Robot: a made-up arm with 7 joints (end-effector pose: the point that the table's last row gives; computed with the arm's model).
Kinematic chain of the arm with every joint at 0, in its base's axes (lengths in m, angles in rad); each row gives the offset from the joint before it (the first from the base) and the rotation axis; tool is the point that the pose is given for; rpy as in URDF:
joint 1: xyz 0 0 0.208 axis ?
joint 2: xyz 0 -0.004 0.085 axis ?
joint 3: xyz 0 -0.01 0.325 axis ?
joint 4: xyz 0 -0.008 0.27 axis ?
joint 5: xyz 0 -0.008 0.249 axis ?
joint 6: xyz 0 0 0.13 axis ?
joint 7: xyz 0 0 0.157 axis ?
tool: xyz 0 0 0 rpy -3.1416 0 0
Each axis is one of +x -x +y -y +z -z.
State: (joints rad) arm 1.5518 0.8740 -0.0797 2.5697 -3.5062 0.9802 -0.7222
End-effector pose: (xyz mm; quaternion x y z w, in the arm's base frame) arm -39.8 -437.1 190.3 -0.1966 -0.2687 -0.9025 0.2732
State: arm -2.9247 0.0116 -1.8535 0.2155 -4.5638 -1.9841 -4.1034
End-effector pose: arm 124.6 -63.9 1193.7 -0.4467 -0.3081 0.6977 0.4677
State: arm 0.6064 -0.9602 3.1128 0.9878 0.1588 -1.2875 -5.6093
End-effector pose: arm -785.4 508.7 617.0 0.5514 0.7661 0.0816 0.3200
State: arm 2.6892 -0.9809 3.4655 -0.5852 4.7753 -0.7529 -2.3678
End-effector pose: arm 604.0 277.8 1102.6 0.3840 -0.8822 -0.2605 0.0803
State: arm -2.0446 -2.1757 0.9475 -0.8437 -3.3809 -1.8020 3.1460
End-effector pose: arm 219.0 -702.7 -300.3 -0.4759 -0.6205 0.0706 0.6193
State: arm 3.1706 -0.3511 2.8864 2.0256 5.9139 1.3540 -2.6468
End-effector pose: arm 372.2 119.1 461.7 0.2395 0.2527 0.2510 0.9032
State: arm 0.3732 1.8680 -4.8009 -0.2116 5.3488 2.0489 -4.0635
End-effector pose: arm 777.8 -328.2 -67.1 -0.3551 0.2400 -0.4841 0.7628
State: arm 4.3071 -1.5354 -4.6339 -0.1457 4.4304 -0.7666 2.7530
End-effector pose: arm 395.9 -1016.0 214.5 -0.4107 0.0956 0.5690 0.7060
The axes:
joint 1: -z
joint 2: +y
joint 3: -z
joint 4: +y
joint 5: -z
joint 6: +y
joint 7: -z

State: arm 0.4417 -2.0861 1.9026 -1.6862 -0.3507 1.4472 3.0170
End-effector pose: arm -466.4 623.0 98.6 0.6188 0.2555 0.4380 0.6000
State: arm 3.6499 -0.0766 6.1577 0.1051 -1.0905 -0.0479 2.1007
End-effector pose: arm 41.9 10.9 1422.1 0.6418 0.7667 -0.0146 0.0084
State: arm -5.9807 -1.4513 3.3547 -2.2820 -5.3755 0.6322 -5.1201
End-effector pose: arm -247.9 60.8 756.4 -0.8554 -0.4626 0.2306 0.0336
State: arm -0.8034 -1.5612 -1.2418 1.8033 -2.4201 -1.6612 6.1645
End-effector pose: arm -459.5 -105.0 515.6 -0.3327 -0.8094 0.2816 0.3936
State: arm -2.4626 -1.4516 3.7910 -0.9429 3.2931 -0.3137 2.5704
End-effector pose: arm 847.6 -379.5 735.1 0.8473 -0.2784 -0.4519 0.0209
